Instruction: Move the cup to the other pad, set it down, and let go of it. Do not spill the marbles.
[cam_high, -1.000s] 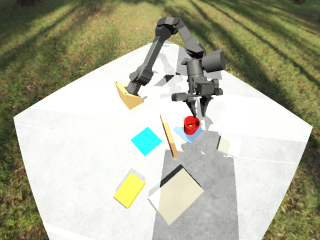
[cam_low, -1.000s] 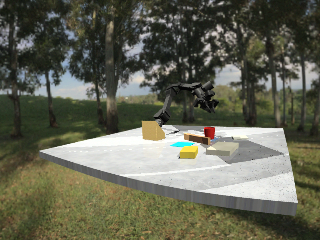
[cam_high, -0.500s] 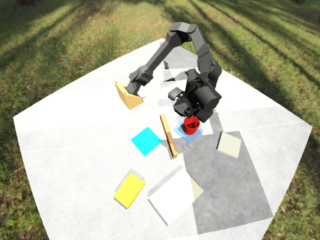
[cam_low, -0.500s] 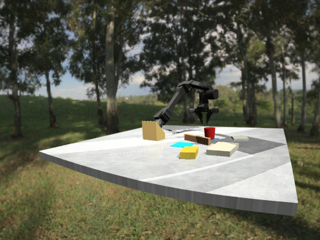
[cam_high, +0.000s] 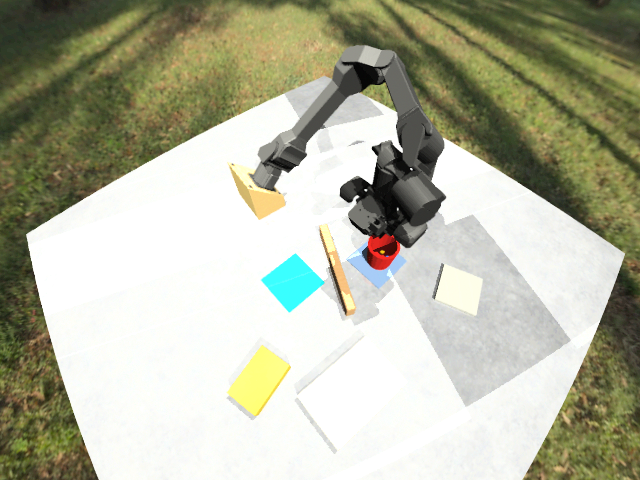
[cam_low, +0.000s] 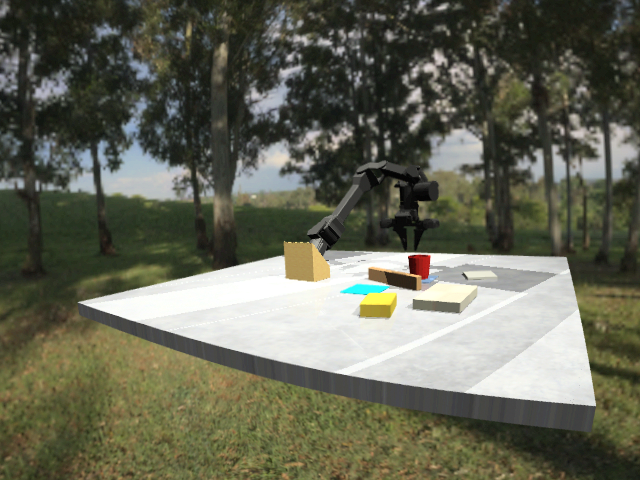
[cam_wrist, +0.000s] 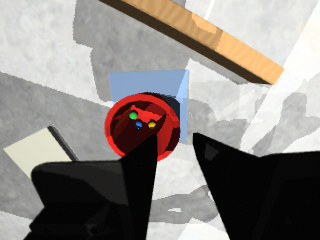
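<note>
Right now the red cup is 30 mm ahead of my gripper tip and 50 mm below it. Also, from my gripper tip: pale blue pad 30 mm ahead, 100 mm below; wooden bar 10 mm behind, 100 mm to the right, 80 mm below; cyan pad 40 mm behind, 200 mm to the right, 100 mm below.
</note>
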